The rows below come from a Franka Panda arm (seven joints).
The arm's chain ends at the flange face. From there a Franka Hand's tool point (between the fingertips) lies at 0.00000 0.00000 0.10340 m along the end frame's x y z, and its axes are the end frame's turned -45 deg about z.
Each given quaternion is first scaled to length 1.
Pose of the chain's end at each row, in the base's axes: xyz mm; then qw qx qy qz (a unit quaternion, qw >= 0):
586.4 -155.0 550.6 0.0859 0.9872 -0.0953 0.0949
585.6 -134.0 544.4 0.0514 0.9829 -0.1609 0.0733
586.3 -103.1 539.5 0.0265 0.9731 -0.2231 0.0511
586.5 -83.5 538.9 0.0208 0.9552 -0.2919 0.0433
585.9 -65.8 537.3 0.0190 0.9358 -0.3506 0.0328
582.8 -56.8 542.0 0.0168 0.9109 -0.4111 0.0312
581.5 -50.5 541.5 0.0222 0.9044 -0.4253 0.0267
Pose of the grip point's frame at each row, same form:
604.1 -174.4 450.6 0.1157 0.9485 0.2897 0.0548
598.8 -146.9 442.7 0.0755 0.9697 0.2275 0.0481
595.4 -110.8 436.8 0.0440 0.9844 0.1663 0.0371
593.8 -90.2 436.0 0.0358 0.9942 0.0959 0.0320
590.9 -71.9 434.2 0.0301 0.9987 0.0342 0.0230
587.2 -62.6 438.9 0.0275 0.9989 -0.0312 0.0224
584.5 -57.0 438.3 0.0307 0.9983 -0.0468 0.0162

